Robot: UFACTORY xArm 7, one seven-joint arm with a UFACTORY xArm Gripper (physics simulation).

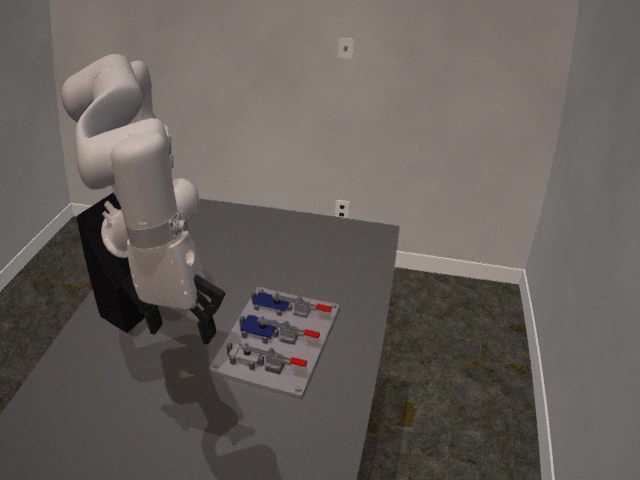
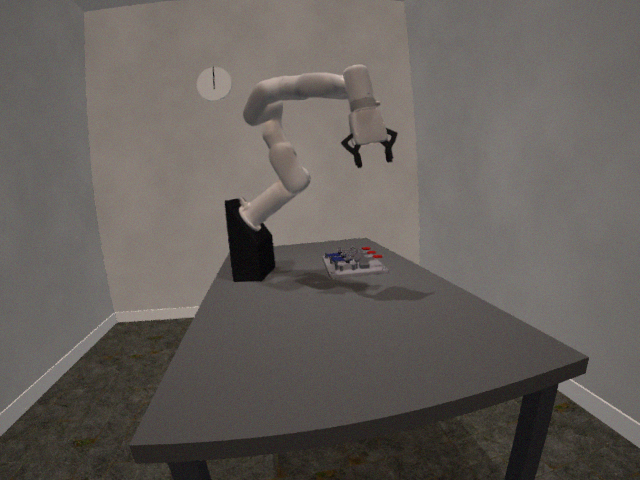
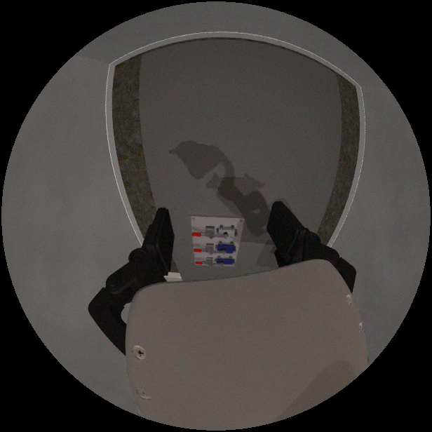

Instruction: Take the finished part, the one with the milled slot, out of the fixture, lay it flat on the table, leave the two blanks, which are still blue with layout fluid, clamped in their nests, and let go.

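My gripper (image 1: pixel 182 333) is visible to me in image 2 (image 2: pixel 375 164) too, and again in image 3 (image 3: pixel 222 218). I also see a fixture plate (image 1: pixel 307 348), and image 3 shows me that plate (image 3: pixel 201 221) as well.
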